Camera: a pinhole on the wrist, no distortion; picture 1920 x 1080 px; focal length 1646.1 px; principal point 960.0 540.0 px. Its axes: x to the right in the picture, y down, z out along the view. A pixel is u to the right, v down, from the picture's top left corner.
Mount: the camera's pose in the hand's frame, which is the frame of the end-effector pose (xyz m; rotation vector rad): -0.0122 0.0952 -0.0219 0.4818 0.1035 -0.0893
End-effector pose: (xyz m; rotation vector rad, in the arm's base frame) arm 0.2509 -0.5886 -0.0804 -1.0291 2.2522 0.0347
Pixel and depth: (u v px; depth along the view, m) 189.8 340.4 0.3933
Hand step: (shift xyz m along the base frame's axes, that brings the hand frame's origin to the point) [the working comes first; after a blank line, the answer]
In the camera's frame: -0.1840 -0.0477 0.3933

0.3413 0.1212 -0.1311
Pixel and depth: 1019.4 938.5 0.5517
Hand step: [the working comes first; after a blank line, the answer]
In the camera's frame: 0.0199 0.1336 0.5517

0.2879 0.0710 -0.4380
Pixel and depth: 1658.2 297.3 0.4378
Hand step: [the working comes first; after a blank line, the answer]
In the camera's frame: 0.1857 -0.0645 0.4378

0.1980 -0.1680 -0.3176
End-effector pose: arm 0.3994 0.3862 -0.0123 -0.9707 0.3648 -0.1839
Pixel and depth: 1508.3 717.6 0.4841
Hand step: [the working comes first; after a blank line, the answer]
In the camera's frame: 0.1612 0.0522 0.4841

0.3339 0.2029 0.2452
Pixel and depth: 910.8 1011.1 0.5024
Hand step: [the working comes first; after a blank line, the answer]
In the camera's frame: -0.0150 0.1438 0.5024

0.2127 0.3611 0.2524
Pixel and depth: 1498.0 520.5 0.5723
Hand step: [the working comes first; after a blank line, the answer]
In the camera's frame: 0.1870 -0.0068 0.5723

0.3770 0.1788 0.3426
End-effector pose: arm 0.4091 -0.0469 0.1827 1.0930 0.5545 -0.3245
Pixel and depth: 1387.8 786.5 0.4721
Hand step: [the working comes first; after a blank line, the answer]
In the camera's frame: 0.1227 0.0707 0.4721

0.1987 -0.3983 0.0014
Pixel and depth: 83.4 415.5 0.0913
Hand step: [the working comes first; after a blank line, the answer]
In the camera's frame: -0.0486 -0.0069 0.0913

-0.0030 -0.0349 0.0888
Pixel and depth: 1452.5 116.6 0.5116
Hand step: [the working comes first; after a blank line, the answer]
In the camera's frame: 0.1531 -0.1316 0.5116

0.0904 -0.4287 -0.1740
